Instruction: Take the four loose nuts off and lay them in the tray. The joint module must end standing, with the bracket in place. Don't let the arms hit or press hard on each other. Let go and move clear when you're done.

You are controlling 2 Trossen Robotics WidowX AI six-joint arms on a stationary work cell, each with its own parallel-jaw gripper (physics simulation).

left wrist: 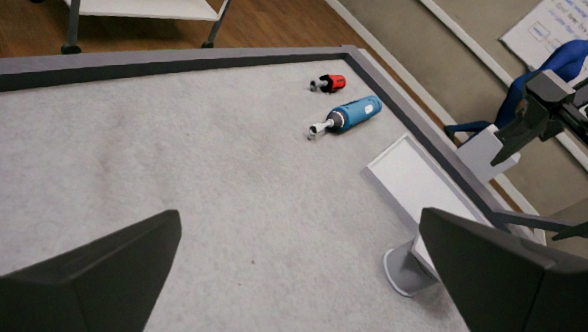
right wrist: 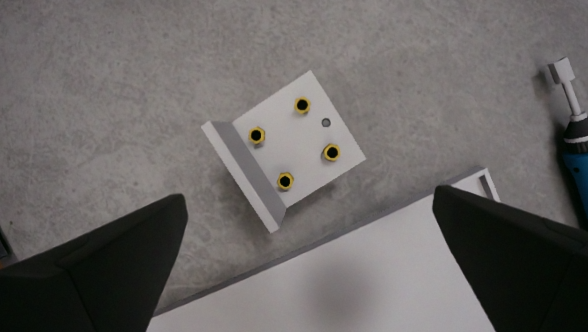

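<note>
The joint module stands upright as a grey cylinder at the lower right of the left wrist view, partly behind a finger. The white angled bracket lies on top and hides the module from above. Four brass nuts sit on the bracket plate, with a small hole near one edge. The white tray lies beside the module. My left gripper is open and empty, above the table. My right gripper is open and empty, above the bracket and tray.
A blue power screwdriver lies past the tray's end, with a red-handled driver beyond it. A raised grey rail edges the table. Dark parts of the other arm show at the left wrist view's right edge.
</note>
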